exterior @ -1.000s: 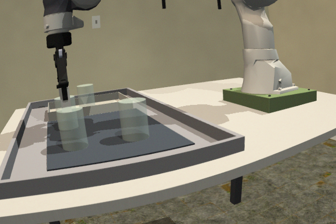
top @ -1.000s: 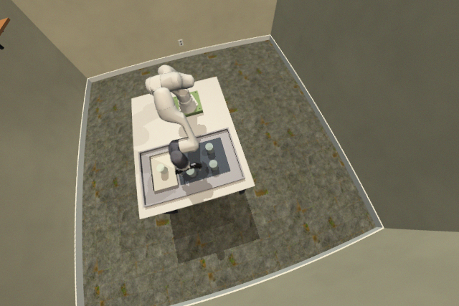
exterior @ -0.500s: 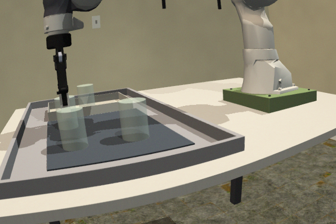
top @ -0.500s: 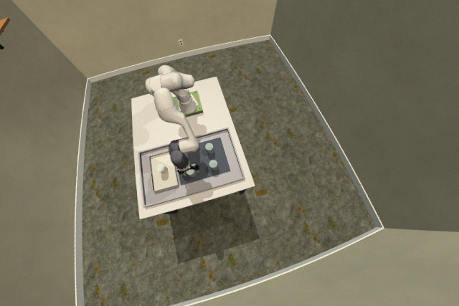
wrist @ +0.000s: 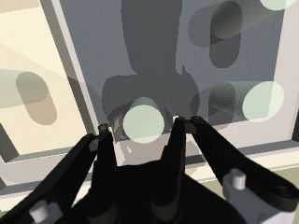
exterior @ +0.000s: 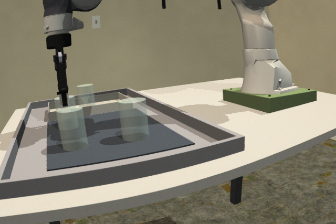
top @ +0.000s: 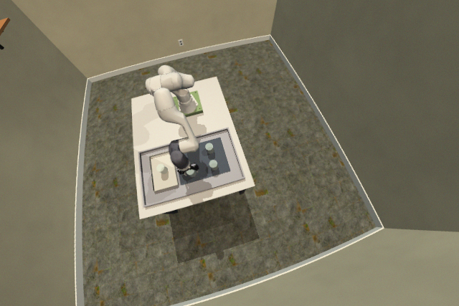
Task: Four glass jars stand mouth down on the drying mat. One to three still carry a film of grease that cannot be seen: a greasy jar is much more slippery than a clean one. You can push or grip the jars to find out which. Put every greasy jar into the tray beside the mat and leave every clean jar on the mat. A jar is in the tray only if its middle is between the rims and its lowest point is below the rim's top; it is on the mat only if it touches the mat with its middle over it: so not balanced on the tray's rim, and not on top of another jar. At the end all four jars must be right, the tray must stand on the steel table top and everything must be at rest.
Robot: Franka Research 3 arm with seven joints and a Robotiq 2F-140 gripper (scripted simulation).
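Right now my hand is 10 cm to the right of the dark mat, 8 cm past it and 6 cm above it. From my hand the other things lie so: cream tray 22 cm to the right, 10 cm behind, 6 cm below.
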